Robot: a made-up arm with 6 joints. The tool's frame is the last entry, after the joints.
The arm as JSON. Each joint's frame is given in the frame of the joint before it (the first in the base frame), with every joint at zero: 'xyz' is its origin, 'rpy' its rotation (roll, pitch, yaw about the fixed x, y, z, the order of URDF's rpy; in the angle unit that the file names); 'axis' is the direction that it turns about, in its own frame. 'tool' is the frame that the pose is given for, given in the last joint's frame.
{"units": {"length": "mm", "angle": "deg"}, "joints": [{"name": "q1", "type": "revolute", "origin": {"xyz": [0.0, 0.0, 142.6], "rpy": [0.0, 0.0, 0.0]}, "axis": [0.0, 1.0, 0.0]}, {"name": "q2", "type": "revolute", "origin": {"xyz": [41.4, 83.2, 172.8], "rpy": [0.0, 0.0, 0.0]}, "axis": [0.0, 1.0, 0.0]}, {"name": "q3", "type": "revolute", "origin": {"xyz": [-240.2, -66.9, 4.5], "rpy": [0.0, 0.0, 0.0]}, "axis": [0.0, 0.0, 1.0]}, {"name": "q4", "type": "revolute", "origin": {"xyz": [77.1, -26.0, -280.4], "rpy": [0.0, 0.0, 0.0]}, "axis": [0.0, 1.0, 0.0]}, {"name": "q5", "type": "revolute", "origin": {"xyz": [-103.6, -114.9, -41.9], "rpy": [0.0, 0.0, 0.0]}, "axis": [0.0, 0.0, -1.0]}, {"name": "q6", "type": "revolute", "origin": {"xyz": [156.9, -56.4, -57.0], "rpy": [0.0, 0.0, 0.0]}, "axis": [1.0, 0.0, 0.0]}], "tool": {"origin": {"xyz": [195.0, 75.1, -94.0], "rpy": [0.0, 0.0, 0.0]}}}
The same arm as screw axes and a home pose.
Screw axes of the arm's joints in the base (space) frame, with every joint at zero. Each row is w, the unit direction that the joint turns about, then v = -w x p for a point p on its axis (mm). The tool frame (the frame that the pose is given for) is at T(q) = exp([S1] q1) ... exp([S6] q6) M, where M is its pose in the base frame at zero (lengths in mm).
S1 = (0, 1, 0, -142.6, 0, 0)
S2 = (0, 1, 0, -315.4, 0, 41.4)
S3 = (0, 0, 1, 16.3, 198.8, 0)
S4 = (0, 1, 0, -39.5, 0, -121.7)
S5 = (0, 0, -1, 124.6, -225.3, 0)
S6 = (1, 0, 0, 0, -59.4, 181)
M: xyz 126.6 -105.9 -153.4 (mm) rpy 0 0 0 (rad, as in URDF)

